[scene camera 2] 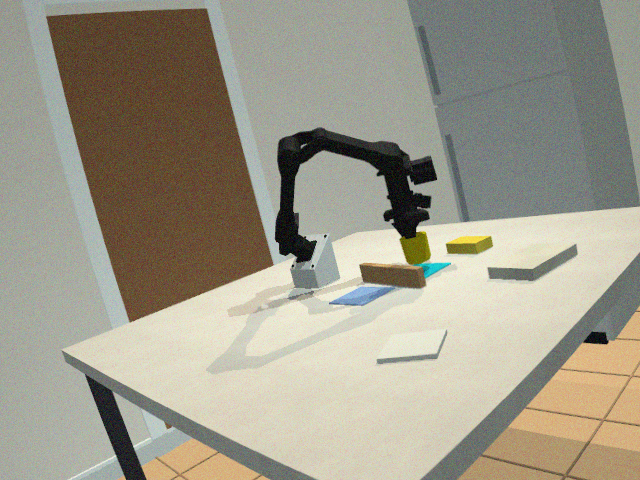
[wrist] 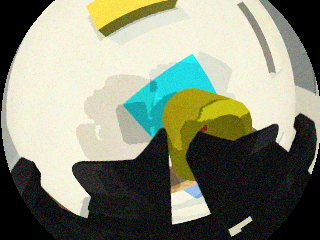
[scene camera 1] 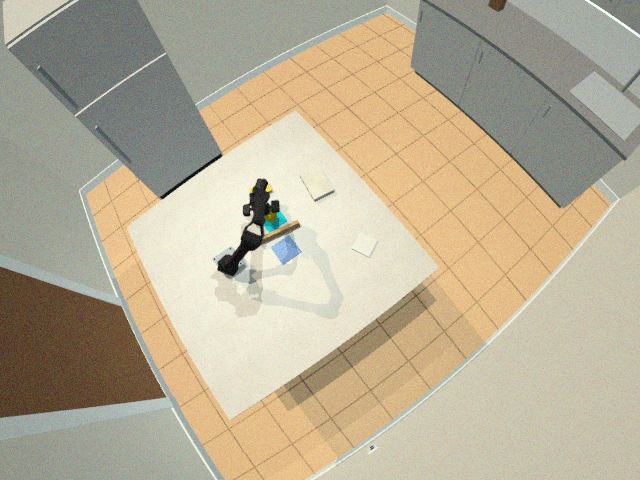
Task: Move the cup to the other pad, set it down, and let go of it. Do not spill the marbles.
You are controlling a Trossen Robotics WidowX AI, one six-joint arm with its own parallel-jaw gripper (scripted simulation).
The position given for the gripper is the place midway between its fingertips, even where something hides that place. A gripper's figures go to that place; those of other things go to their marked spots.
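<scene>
There's a yellow block [scene camera 2: 465, 244] that's 1.44 m from the lens. The gripper [scene camera 2: 412, 247] is 1.38 m from the lens, and a yellow cup [scene camera 2: 416, 250] is 1.32 m from the lens.
</scene>
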